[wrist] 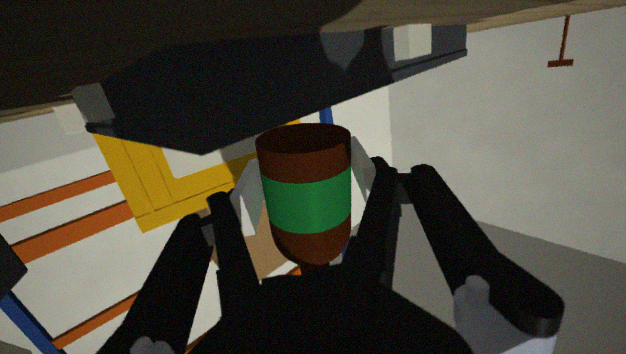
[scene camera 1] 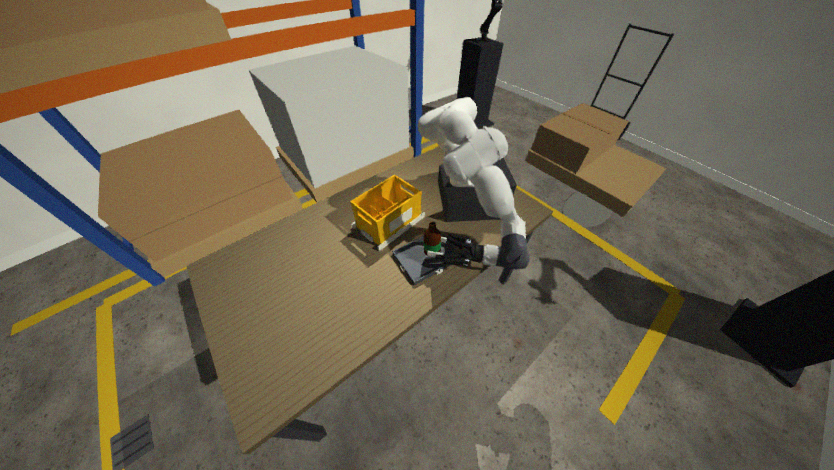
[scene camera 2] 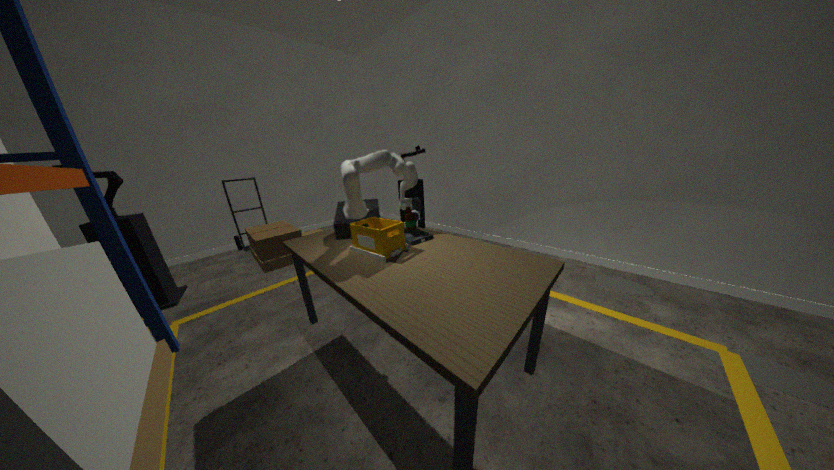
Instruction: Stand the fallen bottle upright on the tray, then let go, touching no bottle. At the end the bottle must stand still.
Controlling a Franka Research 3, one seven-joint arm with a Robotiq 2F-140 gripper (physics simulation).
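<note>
The brown bottle with a green band (scene camera 1: 432, 233) (scene camera 2: 412, 223) (wrist: 310, 207) is between the fingers of my gripper (scene camera 1: 434, 247) (scene camera 2: 410, 218) (wrist: 305, 163), which is shut on it. In scene camera 1 the bottle looks about upright, neck up, over the back part of the dark grey tray (scene camera 1: 411, 265) (scene camera 2: 421, 237) (wrist: 240, 90). The wrist view is upside down and shows the round base of the bottle close to the tray; I cannot tell whether they touch. The gripper reaches in from the side, low over the table. The fingers hide part of the bottle in scene camera 1.
A yellow crate with compartments (scene camera 1: 367, 226) (scene camera 2: 373, 238) (wrist: 135, 165) stands on a white base beside the tray. Both are on the wooden table (scene camera 1: 326, 315) (scene camera 2: 455, 286). The tray lies near one long table edge. A shelf rack (scene camera 1: 416, 75) stands behind.
</note>
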